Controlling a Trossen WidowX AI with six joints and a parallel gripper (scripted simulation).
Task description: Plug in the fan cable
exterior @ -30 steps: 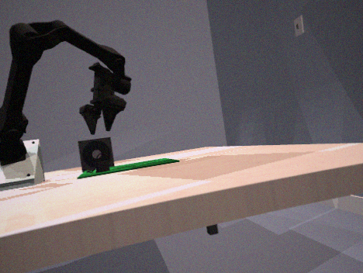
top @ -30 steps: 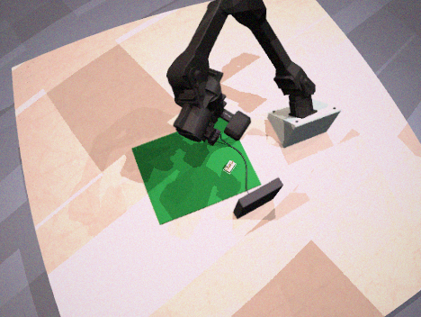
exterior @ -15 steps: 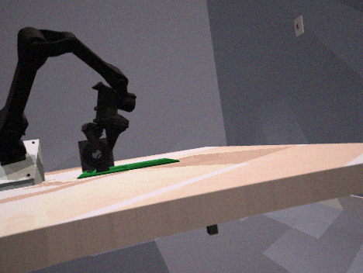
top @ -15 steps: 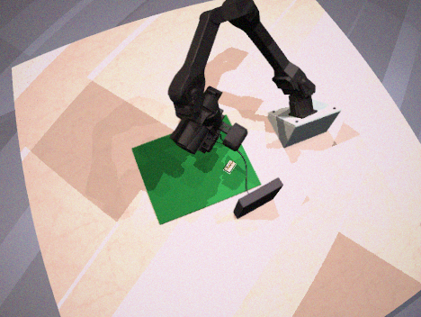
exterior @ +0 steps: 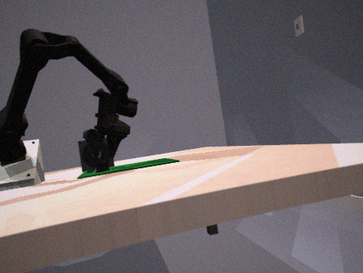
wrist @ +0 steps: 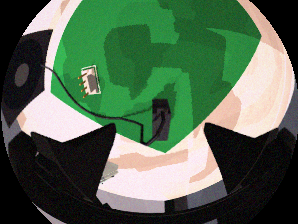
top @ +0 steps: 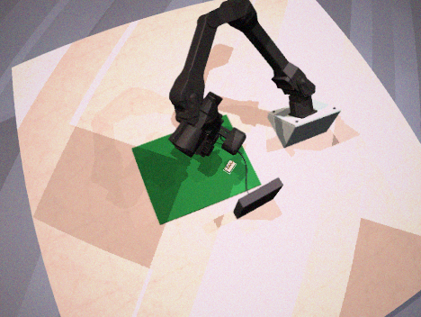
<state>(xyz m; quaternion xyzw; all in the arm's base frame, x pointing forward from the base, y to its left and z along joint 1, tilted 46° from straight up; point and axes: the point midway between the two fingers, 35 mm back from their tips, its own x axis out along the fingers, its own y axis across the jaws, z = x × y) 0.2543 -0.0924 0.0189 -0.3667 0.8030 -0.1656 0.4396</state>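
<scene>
Right now the dark plug is 1 cm behind my gripper tip and 2 cm below it. The rest, counted from my gripper tip: green board (8 cm ahead, 4 cm to the left, 6 cm below); then black fan (21 cm to the left, 2 cm above).
</scene>
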